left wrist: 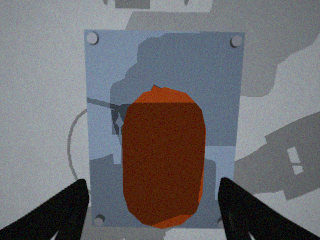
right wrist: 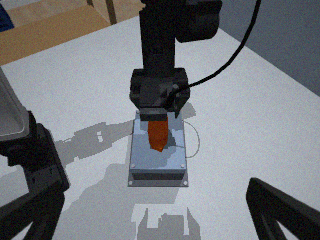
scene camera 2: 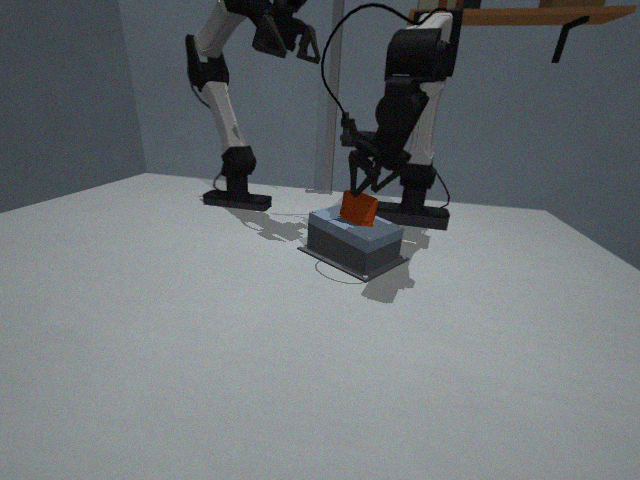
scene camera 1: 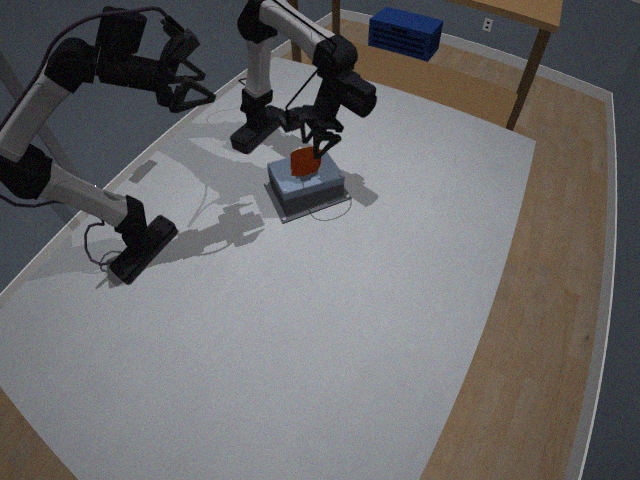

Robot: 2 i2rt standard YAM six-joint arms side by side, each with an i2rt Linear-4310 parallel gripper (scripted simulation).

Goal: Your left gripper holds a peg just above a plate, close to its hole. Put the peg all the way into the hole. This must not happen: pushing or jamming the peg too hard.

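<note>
There's an orange peg that I can see, and both my left gripper and my right gripper are visible too. You'd find the left gripper in scene camera 1, in the left wrist view and in the right wrist view, while the right gripper shows in scene camera 2 and also in the right wrist view.
</note>
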